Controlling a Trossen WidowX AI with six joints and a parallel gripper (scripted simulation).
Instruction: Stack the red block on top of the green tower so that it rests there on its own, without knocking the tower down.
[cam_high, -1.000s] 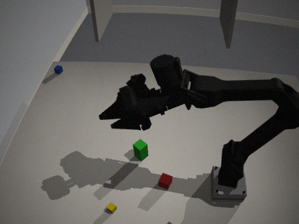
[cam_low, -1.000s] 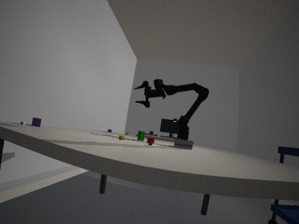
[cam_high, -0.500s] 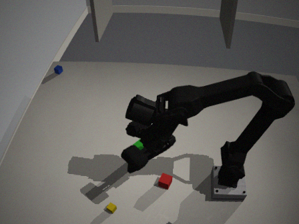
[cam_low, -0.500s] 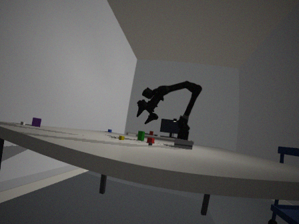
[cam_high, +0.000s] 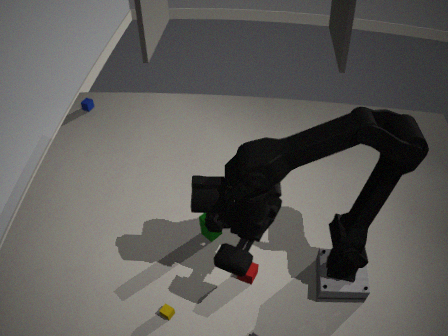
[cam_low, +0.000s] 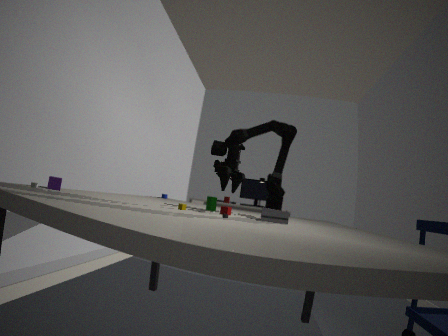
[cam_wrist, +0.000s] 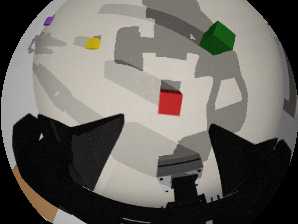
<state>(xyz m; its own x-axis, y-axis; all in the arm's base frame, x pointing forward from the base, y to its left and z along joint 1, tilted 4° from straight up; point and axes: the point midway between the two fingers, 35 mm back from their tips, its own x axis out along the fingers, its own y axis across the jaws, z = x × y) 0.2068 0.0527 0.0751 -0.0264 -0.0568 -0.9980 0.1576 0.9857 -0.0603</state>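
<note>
My gripper tip is 80 mm above the red block. From my gripper tip the other things lie so: yellow block 140 mm to the left, 140 mm ahead, 90 mm below; then purple block 490 mm to the left, 490 mm ahead, 80 mm below; then blue block 670 mm ahead, 450 mm to the right, 90 mm below.
</note>
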